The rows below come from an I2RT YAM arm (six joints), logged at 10 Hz.
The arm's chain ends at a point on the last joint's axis. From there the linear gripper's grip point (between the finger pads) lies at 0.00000 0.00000 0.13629 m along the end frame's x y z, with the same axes.
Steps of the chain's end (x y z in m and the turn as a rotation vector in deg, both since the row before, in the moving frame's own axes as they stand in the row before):
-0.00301 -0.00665 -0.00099 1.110 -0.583 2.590
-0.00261 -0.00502 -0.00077 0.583 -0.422 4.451
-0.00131 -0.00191 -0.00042 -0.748 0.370 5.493
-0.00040 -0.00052 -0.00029 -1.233 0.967 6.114
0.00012 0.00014 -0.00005 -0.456 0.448 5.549
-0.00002 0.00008 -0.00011 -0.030 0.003 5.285
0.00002 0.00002 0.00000 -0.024 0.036 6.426
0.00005 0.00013 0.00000 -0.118 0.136 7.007
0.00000 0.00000 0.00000 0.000 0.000 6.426
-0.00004 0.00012 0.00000 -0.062 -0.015 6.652
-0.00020 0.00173 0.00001 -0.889 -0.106 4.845
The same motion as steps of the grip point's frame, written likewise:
-0.00434 -0.00932 -0.00102 1.110 -0.583 2.590
-0.00356 -0.00644 -0.00078 0.583 -0.422 4.451
-0.00052 -0.00009 -0.00043 -0.748 0.370 5.493
0.00174 0.00253 -0.00034 -1.233 0.967 6.114
0.00113 0.00127 -0.00006 -0.456 0.448 5.549
-0.00002 0.00015 -0.00011 -0.030 0.003 5.285
0.00010 0.00008 0.00000 -0.024 0.036 6.426
0.00036 0.00043 0.00000 -0.118 0.136 7.007
0.00000 0.00000 0.00000 0.000 0.000 6.426
-0.00008 0.00027 0.00000 -0.062 -0.015 6.652
-0.00054 0.00383 -0.00001 -0.889 -0.106 4.845

